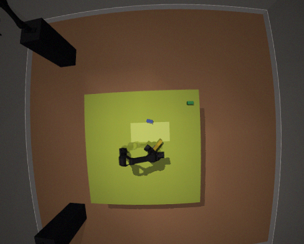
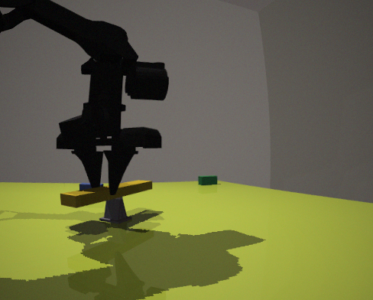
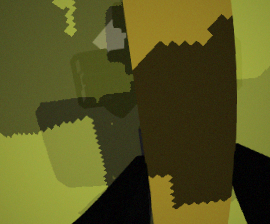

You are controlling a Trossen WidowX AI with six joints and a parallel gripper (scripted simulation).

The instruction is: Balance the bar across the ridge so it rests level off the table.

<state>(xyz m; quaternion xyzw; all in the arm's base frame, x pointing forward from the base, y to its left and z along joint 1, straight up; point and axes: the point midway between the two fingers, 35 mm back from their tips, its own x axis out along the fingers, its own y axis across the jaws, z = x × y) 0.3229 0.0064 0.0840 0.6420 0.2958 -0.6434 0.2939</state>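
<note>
Right now the yellow bar is 2 cm ahead of my gripper tip and 2 cm to the left of it. From my gripper tip the other things lie so: blue block 3 cm behind, 31 cm to the left, 3 cm below; green block 42 cm ahead, 49 cm to the left, 3 cm below.
</note>
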